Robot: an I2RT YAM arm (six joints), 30 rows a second.
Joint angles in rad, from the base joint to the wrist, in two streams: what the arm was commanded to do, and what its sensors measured. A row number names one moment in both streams.
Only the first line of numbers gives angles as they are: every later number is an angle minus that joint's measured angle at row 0.
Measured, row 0:
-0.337 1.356 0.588 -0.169 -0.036 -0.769
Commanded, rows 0 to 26:
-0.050 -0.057 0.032 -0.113 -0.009 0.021
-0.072 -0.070 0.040 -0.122 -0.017 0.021
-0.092 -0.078 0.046 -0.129 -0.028 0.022
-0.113 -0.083 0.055 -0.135 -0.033 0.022
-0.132 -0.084 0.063 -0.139 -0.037 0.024
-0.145 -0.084 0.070 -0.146 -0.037 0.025
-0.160 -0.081 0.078 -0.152 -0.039 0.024
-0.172 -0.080 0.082 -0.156 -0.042 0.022
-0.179 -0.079 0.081 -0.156 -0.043 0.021
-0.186 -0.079 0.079 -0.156 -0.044 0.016
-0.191 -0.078 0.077 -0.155 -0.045 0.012
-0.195 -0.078 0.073 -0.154 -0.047 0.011
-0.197 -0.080 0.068 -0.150 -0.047 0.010
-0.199 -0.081 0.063 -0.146 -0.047 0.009
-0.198 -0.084 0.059 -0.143 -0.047 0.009
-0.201 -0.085 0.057 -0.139 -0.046 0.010
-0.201 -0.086 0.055 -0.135 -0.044 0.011
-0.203 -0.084 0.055 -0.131 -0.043 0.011
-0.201 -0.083 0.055 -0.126 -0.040 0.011
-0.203 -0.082 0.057 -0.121 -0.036 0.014
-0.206 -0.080 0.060 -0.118 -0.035 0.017
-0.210 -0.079 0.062 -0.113 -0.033 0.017
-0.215 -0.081 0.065 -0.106 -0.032 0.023
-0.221 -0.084 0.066 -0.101 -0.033 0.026
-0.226 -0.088 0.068 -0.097 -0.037 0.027
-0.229 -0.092 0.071 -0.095 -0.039 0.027
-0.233 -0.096 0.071 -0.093 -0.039 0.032
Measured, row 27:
-0.222 -0.070 0.059 -0.106 -0.023 0.013
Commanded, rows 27 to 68:
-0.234 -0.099 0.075 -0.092 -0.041 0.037
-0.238 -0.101 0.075 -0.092 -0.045 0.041
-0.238 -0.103 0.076 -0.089 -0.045 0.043
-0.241 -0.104 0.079 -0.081 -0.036 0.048
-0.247 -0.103 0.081 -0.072 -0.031 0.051
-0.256 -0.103 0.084 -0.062 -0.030 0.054
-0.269 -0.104 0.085 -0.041 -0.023 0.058
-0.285 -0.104 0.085 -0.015 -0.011 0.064
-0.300 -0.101 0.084 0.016 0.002 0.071
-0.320 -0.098 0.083 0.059 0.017 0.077
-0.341 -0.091 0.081 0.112 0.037 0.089
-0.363 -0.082 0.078 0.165 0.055 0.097
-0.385 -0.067 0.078 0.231 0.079 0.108
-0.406 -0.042 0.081 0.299 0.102 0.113
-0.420 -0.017 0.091 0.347 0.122 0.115
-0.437 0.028 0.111 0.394 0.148 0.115
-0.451 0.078 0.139 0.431 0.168 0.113
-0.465 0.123 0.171 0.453 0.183 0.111
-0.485 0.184 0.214 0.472 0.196 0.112
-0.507 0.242 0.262 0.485 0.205 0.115
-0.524 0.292 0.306 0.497 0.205 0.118
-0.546 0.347 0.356 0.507 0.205 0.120
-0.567 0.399 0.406 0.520 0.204 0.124
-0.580 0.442 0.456 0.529 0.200 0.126
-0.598 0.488 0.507 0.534 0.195 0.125
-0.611 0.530 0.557 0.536 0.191 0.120
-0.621 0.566 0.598 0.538 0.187 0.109
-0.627 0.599 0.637 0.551 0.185 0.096
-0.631 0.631 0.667 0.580 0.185 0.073
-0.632 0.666 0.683 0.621 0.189 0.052
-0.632 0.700 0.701 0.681 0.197 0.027
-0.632 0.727 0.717 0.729 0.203 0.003
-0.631 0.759 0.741 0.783 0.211 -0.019
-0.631 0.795 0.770 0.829 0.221 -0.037
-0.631 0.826 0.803 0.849 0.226 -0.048
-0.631 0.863 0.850 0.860 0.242 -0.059
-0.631 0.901 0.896 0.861 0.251 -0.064
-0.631 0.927 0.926 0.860 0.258 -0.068
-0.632 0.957 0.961 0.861 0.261 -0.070
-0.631 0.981 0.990 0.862 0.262 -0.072
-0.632 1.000 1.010 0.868 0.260 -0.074
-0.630 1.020 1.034 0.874 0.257 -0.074
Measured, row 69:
-0.634 0.969 0.962 0.805 0.230 -0.050
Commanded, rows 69 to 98:
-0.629 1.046 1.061 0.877 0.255 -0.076
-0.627 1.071 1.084 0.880 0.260 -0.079
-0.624 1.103 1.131 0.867 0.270 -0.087
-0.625 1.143 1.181 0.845 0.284 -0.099
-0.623 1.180 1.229 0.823 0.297 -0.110
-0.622 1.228 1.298 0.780 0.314 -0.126
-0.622 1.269 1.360 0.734 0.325 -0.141
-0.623 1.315 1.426 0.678 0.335 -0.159
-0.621 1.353 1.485 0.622 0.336 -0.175
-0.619 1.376 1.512 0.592 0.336 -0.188
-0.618 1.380 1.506 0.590 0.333 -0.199
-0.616 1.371 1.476 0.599 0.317 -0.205
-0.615 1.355 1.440 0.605 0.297 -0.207
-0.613 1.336 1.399 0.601 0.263 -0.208
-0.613 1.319 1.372 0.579 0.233 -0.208
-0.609 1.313 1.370 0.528 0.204 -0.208
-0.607 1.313 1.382 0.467 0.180 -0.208
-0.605 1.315 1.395 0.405 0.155 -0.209
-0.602 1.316 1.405 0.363 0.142 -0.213
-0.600 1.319 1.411 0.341 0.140 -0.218
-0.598 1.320 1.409 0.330 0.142 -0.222
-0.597 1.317 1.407 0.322 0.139 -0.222
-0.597 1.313 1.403 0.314 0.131 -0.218
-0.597 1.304 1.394 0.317 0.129 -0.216
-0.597 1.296 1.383 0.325 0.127 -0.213
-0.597 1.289 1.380 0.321 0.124 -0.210
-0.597 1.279 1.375 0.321 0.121 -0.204
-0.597 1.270 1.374 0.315 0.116 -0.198
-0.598 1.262 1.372 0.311 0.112 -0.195
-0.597 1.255 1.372 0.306 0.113 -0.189
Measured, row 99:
-0.616 1.267 1.408 0.451 0.160 -0.218
